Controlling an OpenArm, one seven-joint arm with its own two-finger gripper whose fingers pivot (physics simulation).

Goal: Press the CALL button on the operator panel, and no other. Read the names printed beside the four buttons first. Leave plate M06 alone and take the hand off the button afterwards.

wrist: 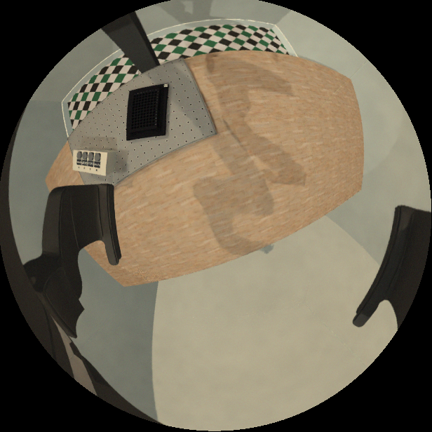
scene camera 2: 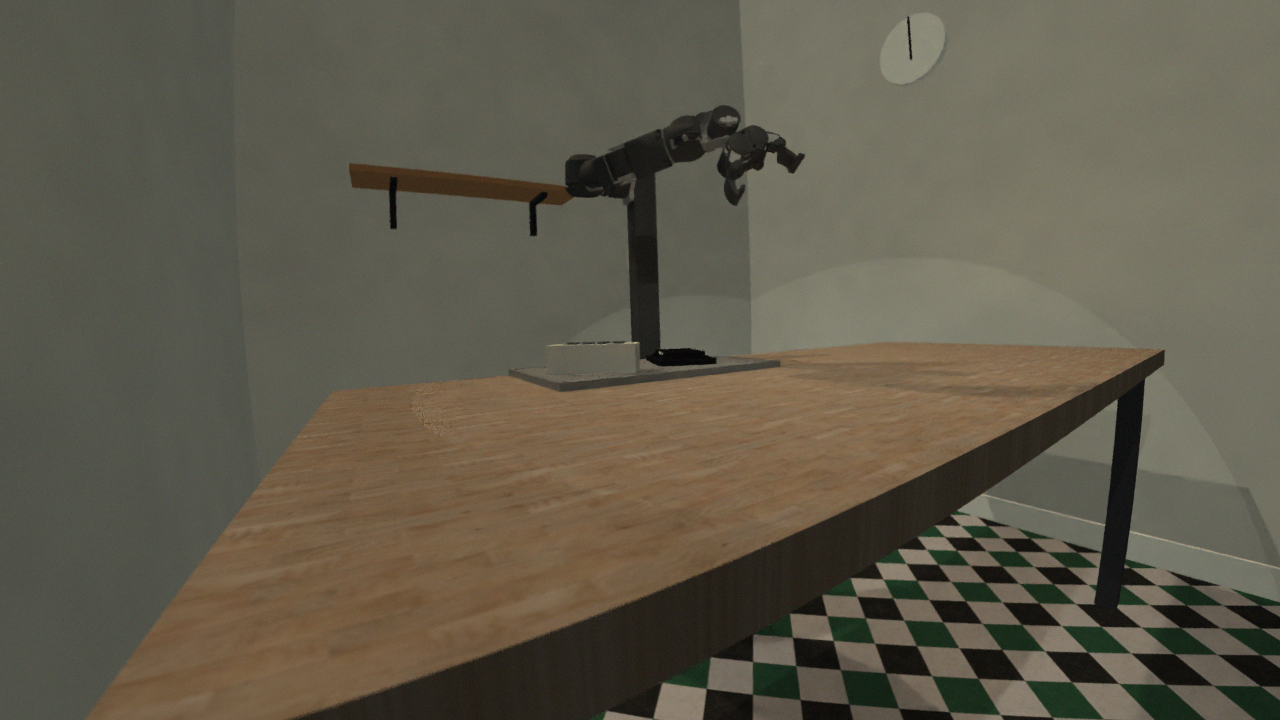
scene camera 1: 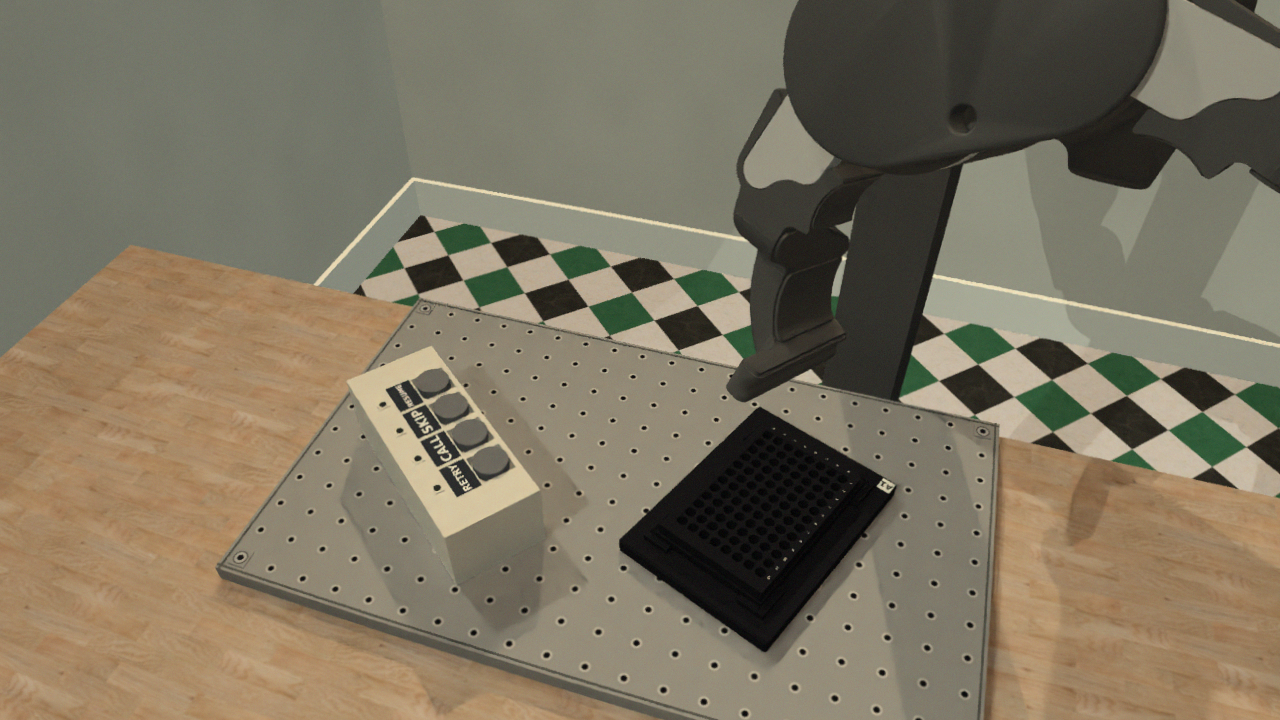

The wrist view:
gripper: 220,254
black plate M06: 144,107
cream operator panel: 105,165
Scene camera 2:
gripper: 770,181
dark upright post: 642,224
grey perforated board: 564,387
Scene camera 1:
gripper: 1042,373
cream operator panel: 472,524
dark upright post: 899,223
